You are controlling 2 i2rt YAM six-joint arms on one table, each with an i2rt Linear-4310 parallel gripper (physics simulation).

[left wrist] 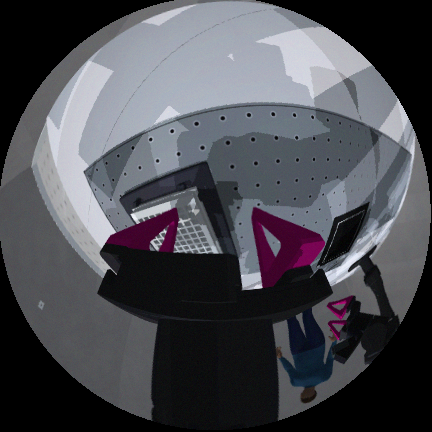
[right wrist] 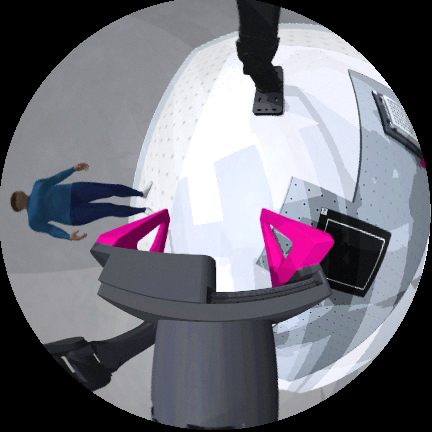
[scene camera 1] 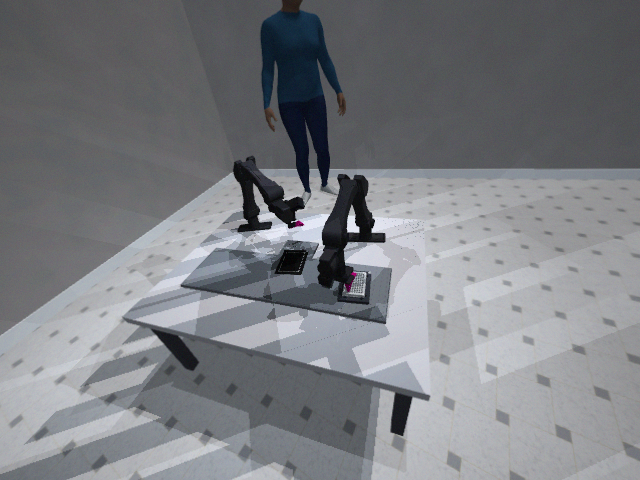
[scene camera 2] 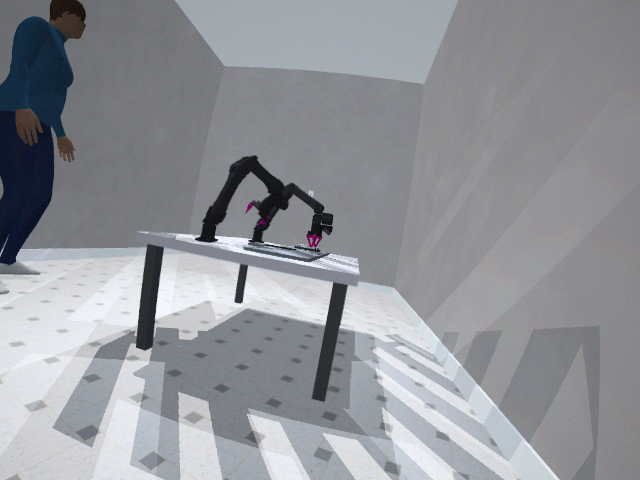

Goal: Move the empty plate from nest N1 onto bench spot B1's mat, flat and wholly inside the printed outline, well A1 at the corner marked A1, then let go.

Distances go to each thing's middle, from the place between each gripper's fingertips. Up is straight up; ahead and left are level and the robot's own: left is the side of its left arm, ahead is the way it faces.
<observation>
Now: the black outlined mat [right wrist: 350, 265] 20 cm ahead of my right hand and 13 cm below it. The rest, counted from my right hand: well plate [left wrist: 194, 234] 33 cm to the left, 29 cm ahead, 11 cm below.
The well plate lies 4 cm behind my left hand, 5 cm to the left of it and 1 cm below it. Round my left hand: black outlined mat 14 cm behind, 27 cm to the right, 2 cm below.
</observation>
